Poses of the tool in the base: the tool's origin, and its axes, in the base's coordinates. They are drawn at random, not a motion.
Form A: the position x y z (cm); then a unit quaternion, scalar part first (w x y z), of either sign.
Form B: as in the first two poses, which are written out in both.
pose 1, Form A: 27.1 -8.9 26.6 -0.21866 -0.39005 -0.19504 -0.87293
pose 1, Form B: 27.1 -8.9 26.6 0.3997 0.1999 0.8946 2.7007
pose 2, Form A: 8.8 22.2 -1.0 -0.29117 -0.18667 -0.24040 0.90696
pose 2, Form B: 8.8 22.2 -1.0 0.1951 0.2513 -0.9480 2.5507
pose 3, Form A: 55.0 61.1 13.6 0.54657 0.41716 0.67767 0.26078
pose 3, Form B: 55.0 61.1 13.6 0.4982 0.8092 0.3114 1.9851
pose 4, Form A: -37.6 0.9 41.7 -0.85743 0.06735 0.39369 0.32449
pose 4, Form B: -37.6 0.9 41.7 -0.1309 -0.7650 -0.6306 1.0811
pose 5, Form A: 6.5 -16.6 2.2 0.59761 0.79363 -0.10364 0.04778
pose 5, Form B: 6.5 -16.6 2.2 0.9898 -0.1293 0.0596 1.8606
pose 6, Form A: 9.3 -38.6 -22.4 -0.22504 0.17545 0.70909 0.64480
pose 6, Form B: 9.3 -38.6 -22.4 -0.1801 -0.7278 -0.6618 2.6876
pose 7, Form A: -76.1 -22.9 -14.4 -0.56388 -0.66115 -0.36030 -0.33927
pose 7, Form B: -76.1 -22.9 -14.4 0.8006 0.4363 0.4108 1.9434
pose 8, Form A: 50.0 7.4 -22.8 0.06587 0.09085 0.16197 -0.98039
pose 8, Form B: 50.0 7.4 -22.8 0.0910 0.1623 -0.9825 3.0098
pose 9, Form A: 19.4 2.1 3.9 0.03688 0.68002 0.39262 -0.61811
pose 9, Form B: 19.4 2.1 3.9 0.6805 0.3929 -0.6185 3.0678
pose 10, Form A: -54.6 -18.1 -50.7 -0.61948 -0.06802 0.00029 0.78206
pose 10, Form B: -54.6 -18.1 -50.7 0.0866 -0.0004 -0.9962 1.8054
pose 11, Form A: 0.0 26.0 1.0 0.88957 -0.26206 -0.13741 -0.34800
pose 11, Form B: 0.0 26.0 1.0 -0.5737 -0.3008 -0.7618 0.9488
